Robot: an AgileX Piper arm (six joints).
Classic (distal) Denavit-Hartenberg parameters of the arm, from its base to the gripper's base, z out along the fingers. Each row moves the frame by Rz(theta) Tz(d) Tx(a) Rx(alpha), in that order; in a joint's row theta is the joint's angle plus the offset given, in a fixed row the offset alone. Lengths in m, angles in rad.
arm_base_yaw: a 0  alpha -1.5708  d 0.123  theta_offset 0
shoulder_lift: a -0.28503  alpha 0  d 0  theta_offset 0.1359
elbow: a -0.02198  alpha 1.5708  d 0  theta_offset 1.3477
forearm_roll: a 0  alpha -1.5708  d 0.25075  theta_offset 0
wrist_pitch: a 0  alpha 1.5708  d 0  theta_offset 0
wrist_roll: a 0  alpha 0  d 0.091  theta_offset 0
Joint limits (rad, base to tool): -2.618..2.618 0..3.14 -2.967..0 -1.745..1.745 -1.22..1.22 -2.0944..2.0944
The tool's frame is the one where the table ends.
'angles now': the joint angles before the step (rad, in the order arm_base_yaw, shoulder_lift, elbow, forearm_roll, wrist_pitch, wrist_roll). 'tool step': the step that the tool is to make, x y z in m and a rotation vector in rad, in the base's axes. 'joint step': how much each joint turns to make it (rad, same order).
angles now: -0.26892, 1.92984, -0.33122, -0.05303, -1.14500, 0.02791
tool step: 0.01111, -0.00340, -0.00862, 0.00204, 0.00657, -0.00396
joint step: 0.00001, 0.05480, -0.04793, 0.00398, 0.00001, 0.00000
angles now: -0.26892, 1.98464, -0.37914, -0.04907, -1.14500, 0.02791
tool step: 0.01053, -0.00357, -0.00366, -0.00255, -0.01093, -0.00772
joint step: -0.00002, 0.03286, -0.04410, 0.00771, 0.00003, 0.00000
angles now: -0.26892, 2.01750, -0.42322, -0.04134, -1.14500, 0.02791
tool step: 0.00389, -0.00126, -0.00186, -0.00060, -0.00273, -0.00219
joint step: 0.00000, 0.01391, -0.01669, 0.00220, -0.00001, 0.00000
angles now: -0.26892, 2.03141, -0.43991, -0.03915, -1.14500, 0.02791
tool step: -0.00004, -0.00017, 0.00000, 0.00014, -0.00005, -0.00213
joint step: 0.00001, 0.00001, 0.00000, 0.00214, -0.00002, 0.00001
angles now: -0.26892, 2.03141, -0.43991, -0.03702, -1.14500, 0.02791
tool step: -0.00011, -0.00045, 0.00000, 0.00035, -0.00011, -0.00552
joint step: -0.00002, 0.00001, 0.00001, 0.00551, -0.00003, 0.00000
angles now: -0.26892, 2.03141, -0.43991, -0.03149, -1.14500, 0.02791
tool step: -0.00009, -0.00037, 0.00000, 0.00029, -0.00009, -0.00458
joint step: 0.00000, 0.00001, 0.00000, 0.00459, -0.00002, 0.00000
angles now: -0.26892, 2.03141, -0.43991, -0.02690, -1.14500, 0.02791
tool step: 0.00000, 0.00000, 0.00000, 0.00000, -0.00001, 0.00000
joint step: 0.00000, 0.00000, 0.00000, 0.00000, -0.00001, 0.00000
